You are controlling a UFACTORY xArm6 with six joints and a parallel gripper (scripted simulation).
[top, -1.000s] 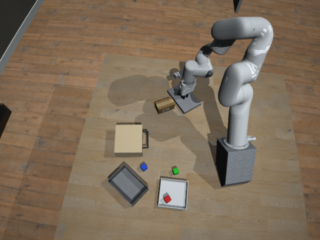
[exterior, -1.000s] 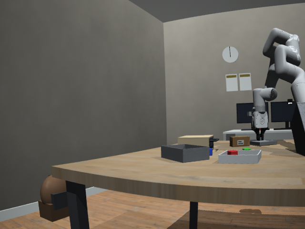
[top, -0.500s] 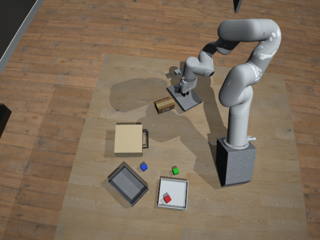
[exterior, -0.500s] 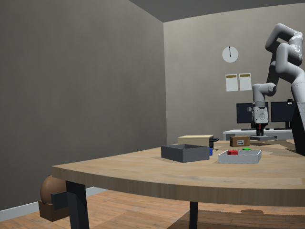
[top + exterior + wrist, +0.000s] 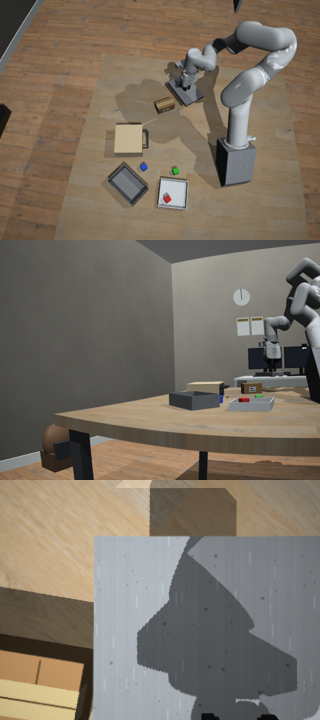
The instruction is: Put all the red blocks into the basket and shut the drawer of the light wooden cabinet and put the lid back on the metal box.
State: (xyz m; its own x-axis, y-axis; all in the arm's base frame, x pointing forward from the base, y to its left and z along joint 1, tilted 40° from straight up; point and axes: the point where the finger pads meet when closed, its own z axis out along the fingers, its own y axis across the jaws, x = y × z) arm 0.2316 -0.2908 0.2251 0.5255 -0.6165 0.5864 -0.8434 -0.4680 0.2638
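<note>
My gripper is now 55 cm to the right of the grey metal box, 32 cm short of it and 11 cm above it. Round my hand: brown cardboard box 12 cm ahead, 10 cm below, 7 cm to the left; grey lid 3 cm below; drawer 31 cm to the left, 31 cm ahead, 10 cm below.
</note>
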